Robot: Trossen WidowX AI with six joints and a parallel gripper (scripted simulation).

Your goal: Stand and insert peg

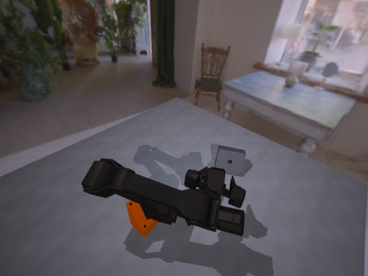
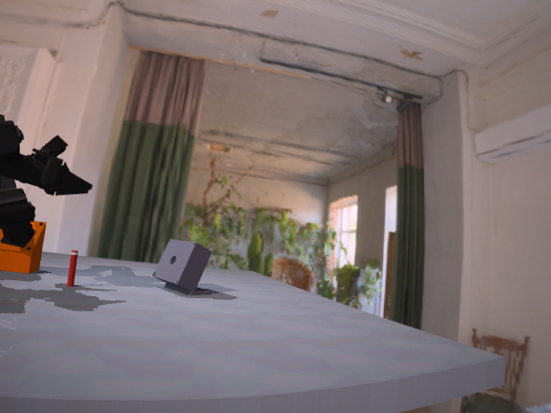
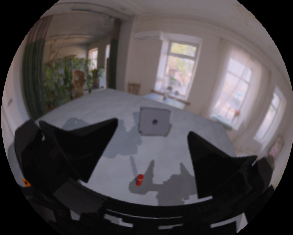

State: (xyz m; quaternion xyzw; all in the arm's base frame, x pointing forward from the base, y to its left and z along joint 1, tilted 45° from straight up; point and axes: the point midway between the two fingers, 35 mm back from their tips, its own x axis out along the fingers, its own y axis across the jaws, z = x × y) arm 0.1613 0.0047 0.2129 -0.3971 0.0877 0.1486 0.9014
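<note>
Now: gripper tip 17 cm above the red peg and 1 cm past it. From my gripper tip the other things lie so: grey sloped panel: 24 cm ahead, 16 cm below, 7 cm to the left.
</note>
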